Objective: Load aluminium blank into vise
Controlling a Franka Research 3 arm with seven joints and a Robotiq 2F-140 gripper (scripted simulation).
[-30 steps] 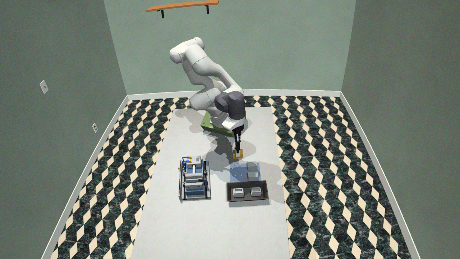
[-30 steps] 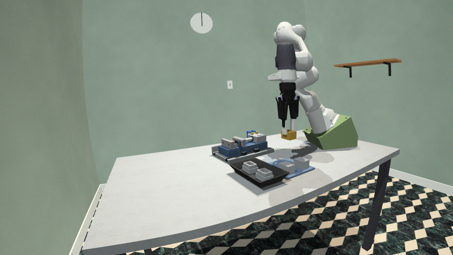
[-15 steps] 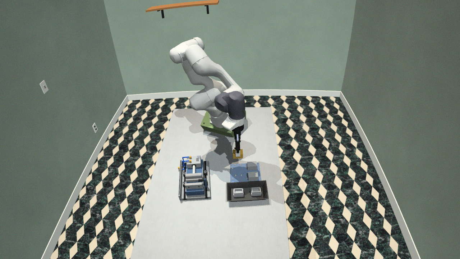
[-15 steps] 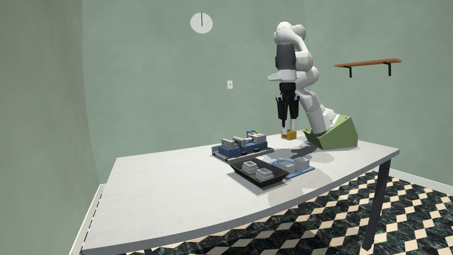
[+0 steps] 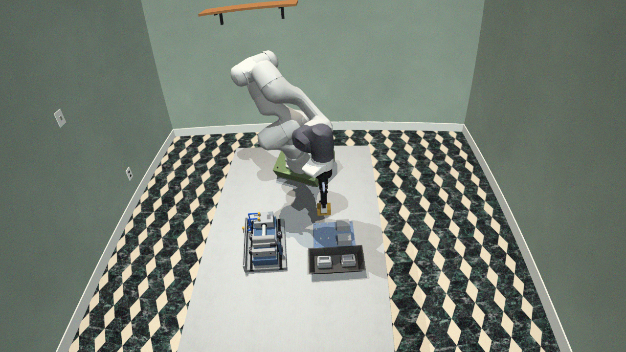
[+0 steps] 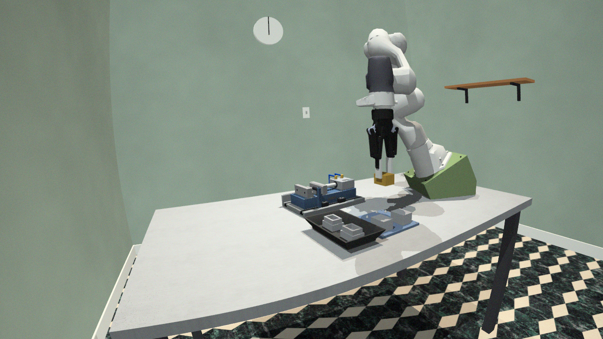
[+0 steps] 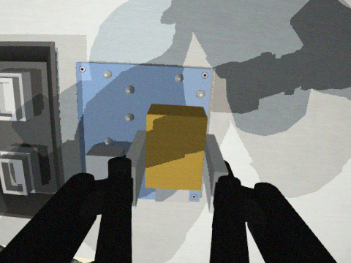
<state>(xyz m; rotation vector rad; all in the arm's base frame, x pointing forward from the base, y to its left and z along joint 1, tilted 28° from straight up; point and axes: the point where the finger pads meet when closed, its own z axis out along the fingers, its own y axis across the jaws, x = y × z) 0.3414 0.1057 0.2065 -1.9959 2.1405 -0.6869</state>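
Now: hand 40 mm above the brass blank. From my hand the other things lie so: aluminium blank: 10 mm ahead, 90 mm to the left, 150 mm below; hose block: 40 mm behind, 280 mm to the right, 100 mm below; blue infeed plate: 50 mm ahead, 40 mm to the left, 180 mm below.
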